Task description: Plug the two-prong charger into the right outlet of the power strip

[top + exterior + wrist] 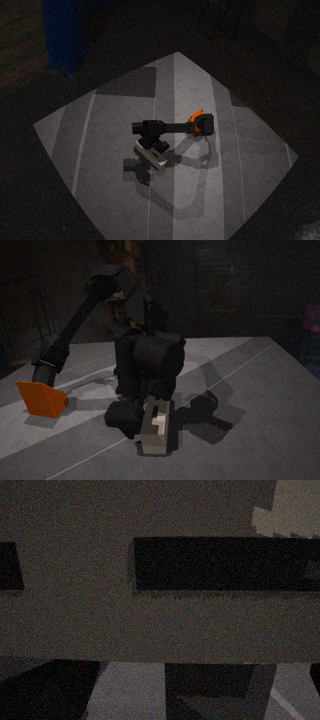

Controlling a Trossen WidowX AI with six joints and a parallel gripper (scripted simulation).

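Right now the two-prong charger is 2 cm ahead of my gripper tip and 1 cm above it.
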